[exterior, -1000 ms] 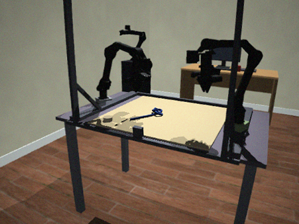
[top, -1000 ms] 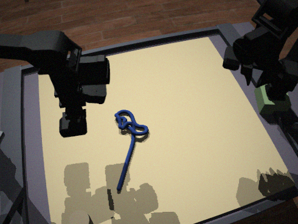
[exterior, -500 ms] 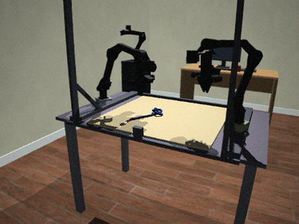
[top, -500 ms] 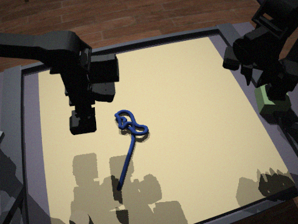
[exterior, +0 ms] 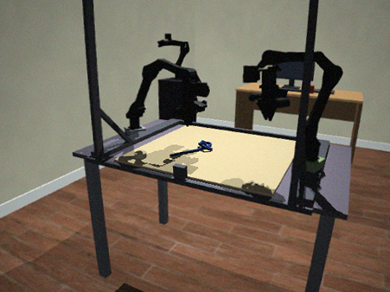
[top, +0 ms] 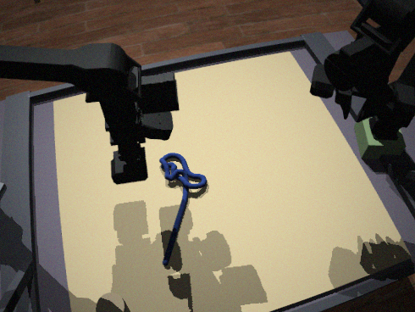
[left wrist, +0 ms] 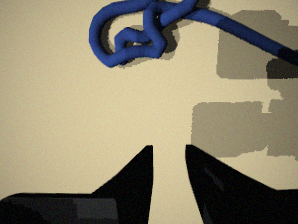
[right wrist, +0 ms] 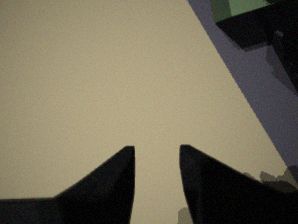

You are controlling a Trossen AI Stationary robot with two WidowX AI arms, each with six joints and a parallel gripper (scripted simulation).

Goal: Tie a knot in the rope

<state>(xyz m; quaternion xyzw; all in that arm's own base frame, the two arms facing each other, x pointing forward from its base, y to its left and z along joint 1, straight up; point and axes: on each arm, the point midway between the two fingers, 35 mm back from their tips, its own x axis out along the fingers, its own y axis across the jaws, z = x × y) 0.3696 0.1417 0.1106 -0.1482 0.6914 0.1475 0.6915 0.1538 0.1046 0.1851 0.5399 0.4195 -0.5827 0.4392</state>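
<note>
Right now the tan mat is 10 mm ahead of my left hand, 160 mm to the right of it and 140 mm below it.
</note>
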